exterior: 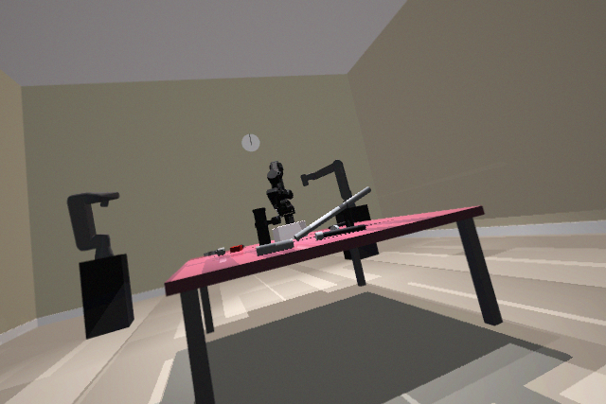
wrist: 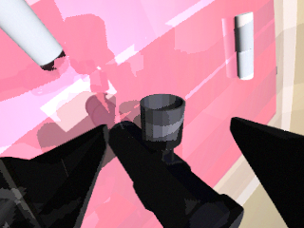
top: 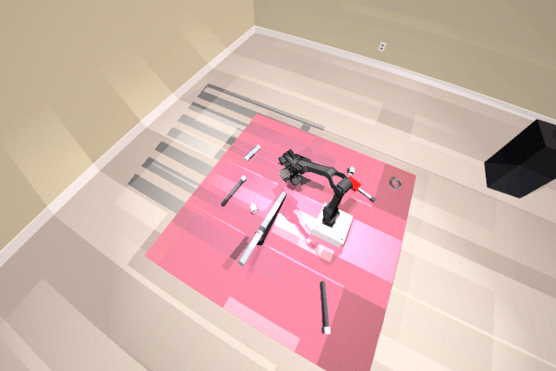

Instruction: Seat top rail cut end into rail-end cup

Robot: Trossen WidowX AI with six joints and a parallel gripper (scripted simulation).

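My gripper tip is 3 cm to the left of the rail-end cup and 3 cm above it. Round my gripper tip: short tube (30 cm ahead, 14 cm to the right, 14 cm below); short dark post (41 cm to the left, 6 cm below, 1 cm behind).
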